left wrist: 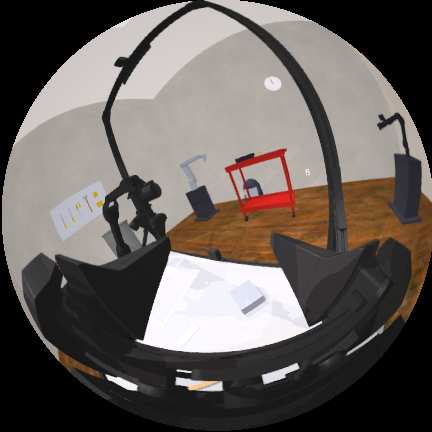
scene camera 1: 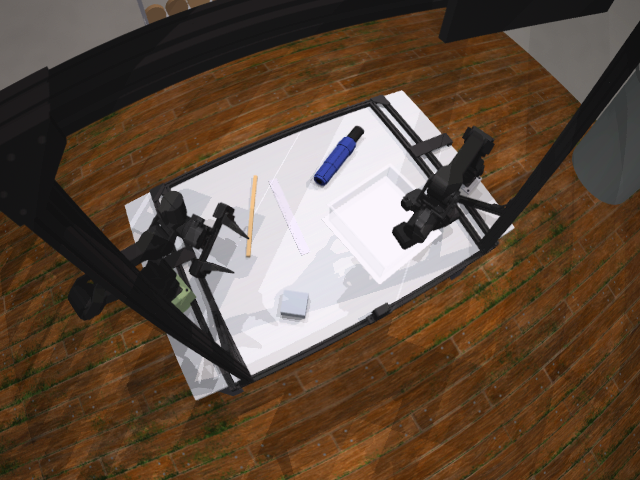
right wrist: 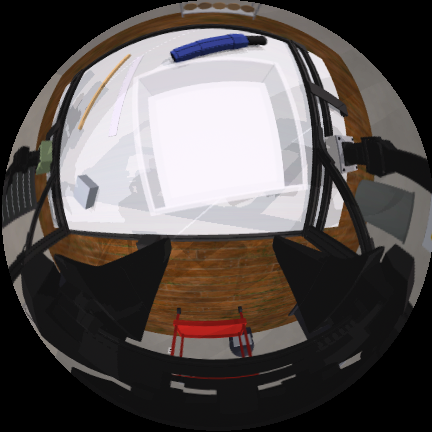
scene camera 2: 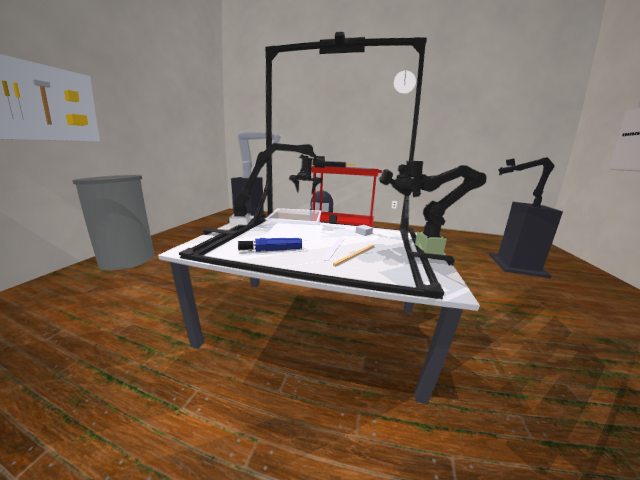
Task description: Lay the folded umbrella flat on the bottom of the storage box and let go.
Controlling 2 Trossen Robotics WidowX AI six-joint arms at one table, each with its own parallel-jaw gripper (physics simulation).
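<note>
The folded umbrella, blue with a black handle, lies flat on the table outside the storage box, near the table edge at the top of scene camera 1. The storage box is white, shallow and open-topped, and its bottom is bare. My right gripper is open and empty, raised high above the box side of the table, apart from the umbrella; its fingertips are hidden in scene camera 1. My left gripper is open and empty above the table's left part in scene camera 1.
An orange stick and a pale flat strip lie between my left gripper and the box. A grey block lies near the lower table edge in scene camera 1. Black rails border the table.
</note>
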